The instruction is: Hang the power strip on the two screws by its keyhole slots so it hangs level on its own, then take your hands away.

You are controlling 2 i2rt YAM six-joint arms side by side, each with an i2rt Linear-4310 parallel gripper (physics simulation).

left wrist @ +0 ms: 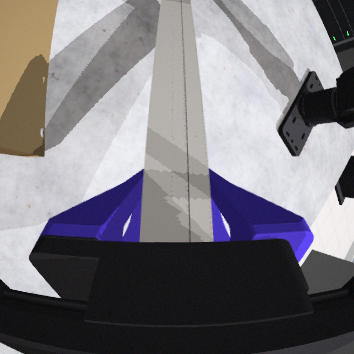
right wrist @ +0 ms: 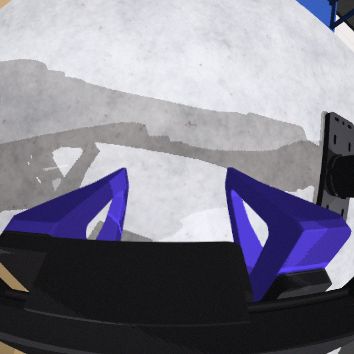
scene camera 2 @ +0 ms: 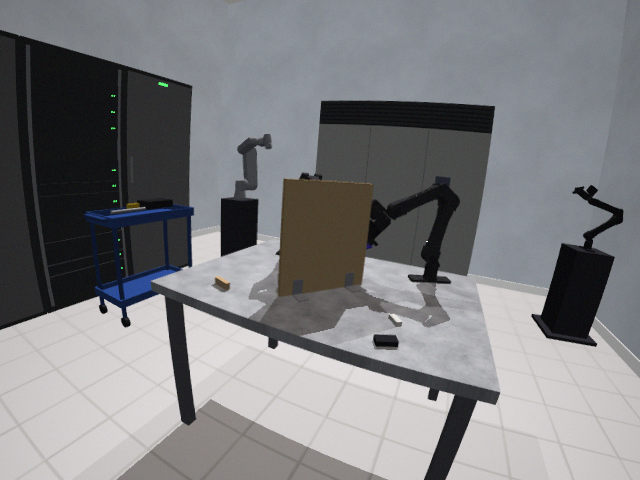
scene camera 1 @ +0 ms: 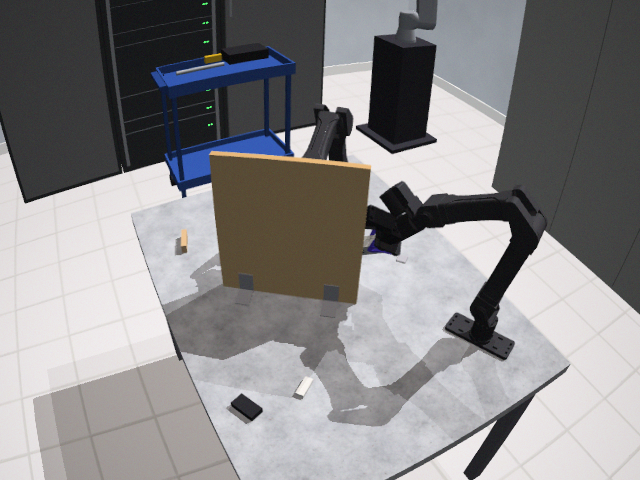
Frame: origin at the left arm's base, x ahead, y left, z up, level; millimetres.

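Seen in the pictures: left gripper, fingertip midpoint: (left wrist: 175, 176) (scene camera 1: 369, 245); right gripper, fingertip midpoint: (right wrist: 176, 175); left arm's base at its link origin: (scene camera 2: 429, 279) (scene camera 1: 480, 337); right arm's base at its link origin: (left wrist: 303, 110) (right wrist: 334, 176).
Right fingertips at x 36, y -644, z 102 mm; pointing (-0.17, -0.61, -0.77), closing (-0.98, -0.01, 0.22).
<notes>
Pixels of each thing's top centre, then the offset from my right fingertips to it. Level surfaces: height alone.
- upright board at its top centre: (scene camera 1: 287, 158) (scene camera 2: 332, 181) 149 mm ahead, 135 mm left, 318 mm up
- wooden block at its top centre: (scene camera 1: 183, 237) (scene camera 2: 222, 279) 201 mm ahead, 251 mm right, 75 mm down
- white block at its top centre: (scene camera 1: 304, 385) (scene camera 2: 395, 317) 374 mm ahead, 371 mm left, 92 mm down
- black box at its top centre: (scene camera 1: 246, 405) (scene camera 2: 386, 338) 508 mm ahead, 309 mm left, 86 mm down
- table at its surface level: 103 mm down
My left gripper (left wrist: 175, 176) is shut on the power strip (left wrist: 176, 100) (scene camera 1: 367, 240), a long pale grey bar that runs away from the fingers in the left wrist view. In scene camera 1 the gripper is beside the right edge of the upright board (scene camera 1: 292, 227) (scene camera 2: 324, 232) (left wrist: 22, 50), which hides most of the strip. The strip is apart from the board's edge in the left wrist view. A small bright spot near that edge may be a screw; the keyhole slots do not show. My right gripper (right wrist: 176, 175) is open and empty above the table; the board hides it in the scene views.
Two brackets (scene camera 1: 245, 281) (scene camera 1: 330, 292) hold the board's foot. A wooden block (scene camera 1: 184, 241) (scene camera 2: 222, 282), a white block (scene camera 1: 303, 387) (scene camera 2: 394, 319) and a black box (scene camera 1: 246, 407) (scene camera 2: 385, 341) lie on the table (scene camera 1: 248, 449). An arm base plate (left wrist: 300, 120) shows at right in the left wrist view.
</notes>
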